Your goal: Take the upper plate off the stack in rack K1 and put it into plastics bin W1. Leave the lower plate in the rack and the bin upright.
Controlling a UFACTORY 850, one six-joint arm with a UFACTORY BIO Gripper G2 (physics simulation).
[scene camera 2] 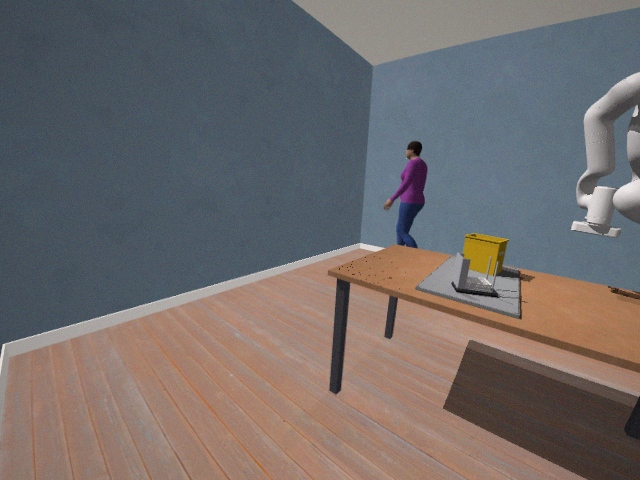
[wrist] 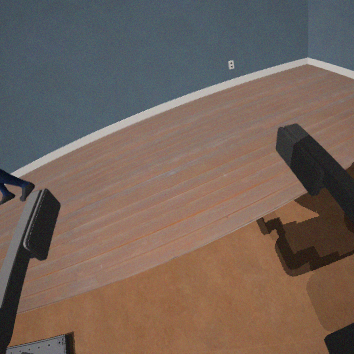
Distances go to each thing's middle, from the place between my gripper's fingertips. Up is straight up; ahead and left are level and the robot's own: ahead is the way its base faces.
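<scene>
Position of the yellow plastics bin W1 point(scene camera 2: 477, 247), measured from my hand: 13 cm to the left, 18 cm below, 47 cm ahead.
</scene>
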